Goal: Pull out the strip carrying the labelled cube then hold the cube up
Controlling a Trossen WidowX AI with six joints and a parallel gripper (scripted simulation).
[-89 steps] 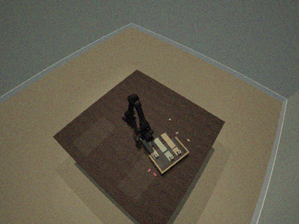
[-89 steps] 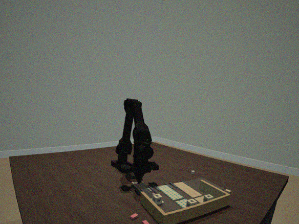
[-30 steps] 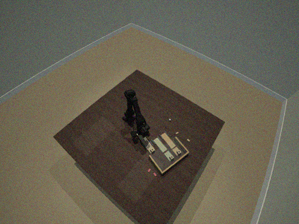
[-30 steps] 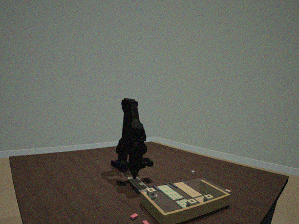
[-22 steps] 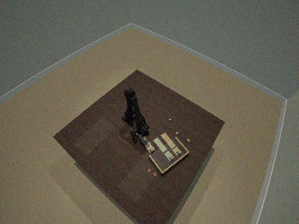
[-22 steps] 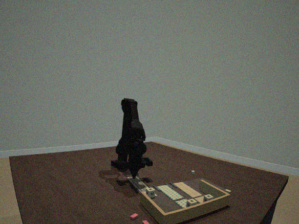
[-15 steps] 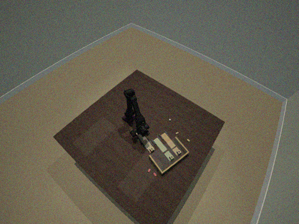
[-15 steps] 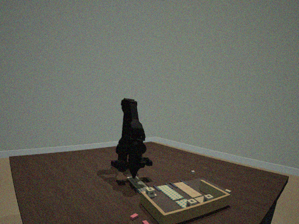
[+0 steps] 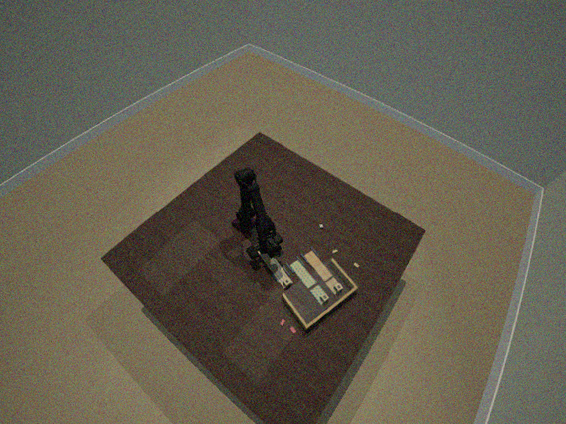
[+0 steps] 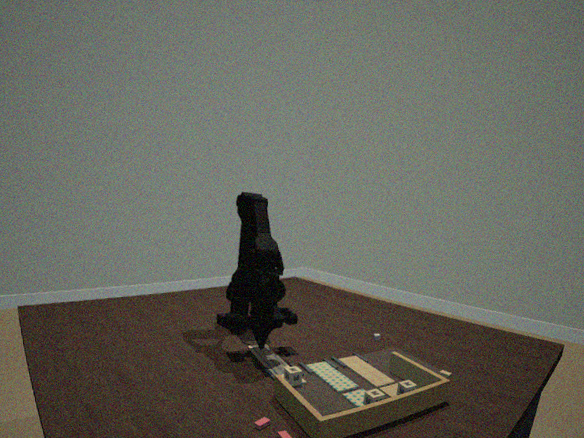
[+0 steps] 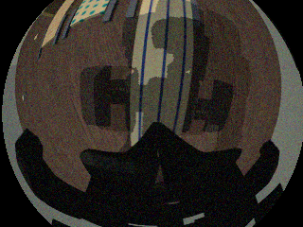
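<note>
Right now the teal-dotted strip is 21 cm ahead of my gripper tip and 8 cm to the left of it.
</note>
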